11 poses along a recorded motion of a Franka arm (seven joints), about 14 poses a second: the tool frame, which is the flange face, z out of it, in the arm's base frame.
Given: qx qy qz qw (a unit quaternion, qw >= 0); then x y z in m.
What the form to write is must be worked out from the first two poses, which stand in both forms.
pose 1, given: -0.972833 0.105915 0.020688 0.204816 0.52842 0.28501 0.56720
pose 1, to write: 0.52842 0.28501 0.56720 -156.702 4.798 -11.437
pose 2, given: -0.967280 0.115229 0.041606 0.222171 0.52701 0.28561 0.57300
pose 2, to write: 0.52701 0.28561 0.57300 -154.919 7.567 -11.901
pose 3, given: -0.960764 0.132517 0.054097 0.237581 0.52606 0.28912 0.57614
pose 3, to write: 0.52606 0.28912 0.57614 -153.354 9.609 -13.426
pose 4, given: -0.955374 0.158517 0.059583 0.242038 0.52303 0.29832 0.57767
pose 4, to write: 0.52303 0.29832 0.57767 -153.137 10.987 -16.210
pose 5, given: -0.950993 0.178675 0.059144 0.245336 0.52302 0.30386 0.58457
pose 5, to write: 0.52302 0.30386 0.58457 -152.955 11.546 -18.496
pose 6, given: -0.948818 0.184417 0.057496 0.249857 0.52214 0.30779 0.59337
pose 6, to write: 0.52214 0.30779 0.59337 -152.458 11.611 -19.144
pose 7, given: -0.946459 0.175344 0.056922 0.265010 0.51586 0.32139 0.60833
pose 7, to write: 0.51586 0.32139 0.60833 -150.549 11.577 -17.939
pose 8, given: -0.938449 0.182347 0.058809 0.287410 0.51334 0.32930 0.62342
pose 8, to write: 0.51334 0.32930 0.62342 -147.966 12.427 -18.412
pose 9, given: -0.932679 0.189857 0.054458 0.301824 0.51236 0.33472 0.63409
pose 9, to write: 0.51236 0.33472 0.63409 -146.257 12.485 -19.212
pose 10, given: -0.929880 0.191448 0.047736 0.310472 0.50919 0.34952 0.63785
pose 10, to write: 0.50919 0.34952 0.63785 -145.139 11.985 -19.492
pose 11, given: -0.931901 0.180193 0.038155 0.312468 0.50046 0.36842 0.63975
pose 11, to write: 0.50046 0.36842 0.63975 -144.657 10.587 -18.506
